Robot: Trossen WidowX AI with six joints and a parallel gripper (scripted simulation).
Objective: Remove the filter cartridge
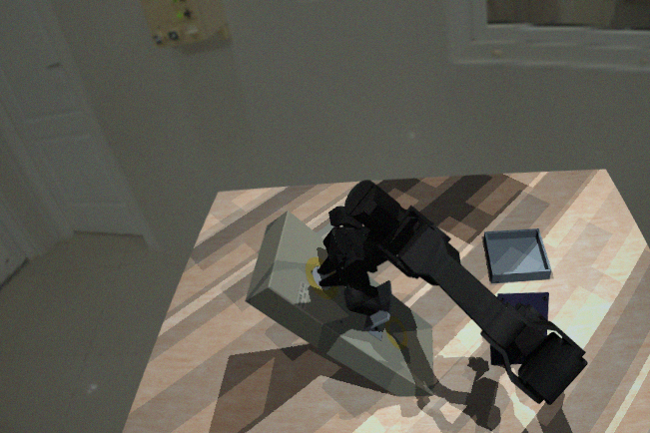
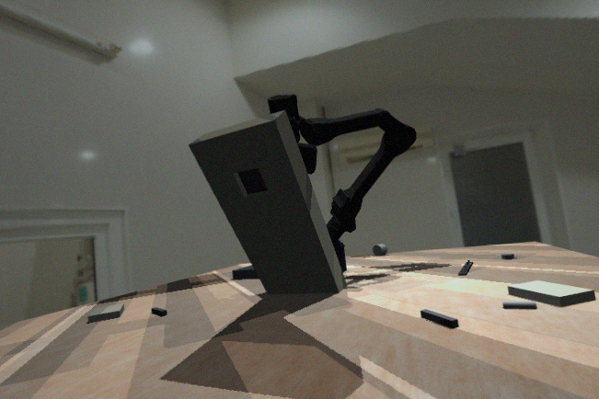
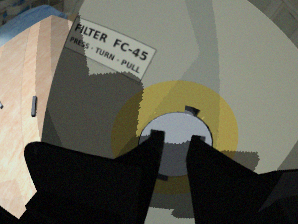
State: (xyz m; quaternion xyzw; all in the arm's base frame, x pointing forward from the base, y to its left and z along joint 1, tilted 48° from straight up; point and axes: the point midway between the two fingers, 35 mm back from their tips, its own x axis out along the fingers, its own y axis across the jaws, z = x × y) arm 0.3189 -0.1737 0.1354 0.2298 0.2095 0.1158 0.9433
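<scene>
Right now my gripper tip is 10 mm short of the filter cartridge and 10 mm above it. The rest, counted from my gripper tip: blue-grey tray (440 mm behind, 260 mm to the right, 260 mm below).
</scene>
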